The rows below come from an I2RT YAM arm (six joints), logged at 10 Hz.
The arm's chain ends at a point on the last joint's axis. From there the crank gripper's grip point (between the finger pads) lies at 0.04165 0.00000 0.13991 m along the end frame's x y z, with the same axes.
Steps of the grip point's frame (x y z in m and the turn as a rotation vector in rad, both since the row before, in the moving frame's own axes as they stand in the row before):
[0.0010, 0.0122, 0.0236, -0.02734, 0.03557, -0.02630]
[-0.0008, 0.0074, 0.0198, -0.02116, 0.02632, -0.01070]
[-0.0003, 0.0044, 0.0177, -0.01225, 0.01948, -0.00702]
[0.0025, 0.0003, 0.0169, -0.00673, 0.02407, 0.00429]
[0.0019, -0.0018, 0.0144, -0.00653, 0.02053, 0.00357]
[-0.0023, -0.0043, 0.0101, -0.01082, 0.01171, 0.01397]
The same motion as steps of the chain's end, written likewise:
[-0.0040, 0.0096, 0.0252, -0.02734, 0.03557, -0.02630]
[-0.0045, 0.0049, 0.0210, -0.02116, 0.02632, -0.01070]
[-0.0030, 0.0030, 0.0185, -0.01225, 0.01948, -0.00702]
[-0.0009, -0.0008, 0.0179, -0.00673, 0.02407, 0.00429]
[-0.0010, -0.0029, 0.0153, -0.00653, 0.02053, 0.00357]
[-0.0039, -0.0064, 0.0106, -0.01082, 0.01171, 0.01397]

